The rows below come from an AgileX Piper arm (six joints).
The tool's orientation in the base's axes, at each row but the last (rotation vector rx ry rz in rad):
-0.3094, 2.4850, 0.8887
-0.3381, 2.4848, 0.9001
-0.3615, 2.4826, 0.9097
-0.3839, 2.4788, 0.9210
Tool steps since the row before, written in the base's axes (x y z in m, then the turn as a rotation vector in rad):
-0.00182, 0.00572, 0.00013, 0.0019, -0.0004, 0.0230
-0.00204, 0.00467, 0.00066, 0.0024, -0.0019, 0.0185
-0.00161, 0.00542, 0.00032, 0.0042, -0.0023, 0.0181
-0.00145, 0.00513, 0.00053, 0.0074, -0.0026, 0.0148
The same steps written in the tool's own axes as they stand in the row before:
0.00121, 0.00509, 0.00294, -0.0133, 0.0113, -0.0151
0.00109, 0.00465, 0.00190, -0.0114, 0.0076, -0.0129
0.00076, 0.00485, 0.00283, -0.0127, 0.0064, -0.0122
0.00047, 0.00465, 0.00261, -0.0137, 0.0031, -0.0092

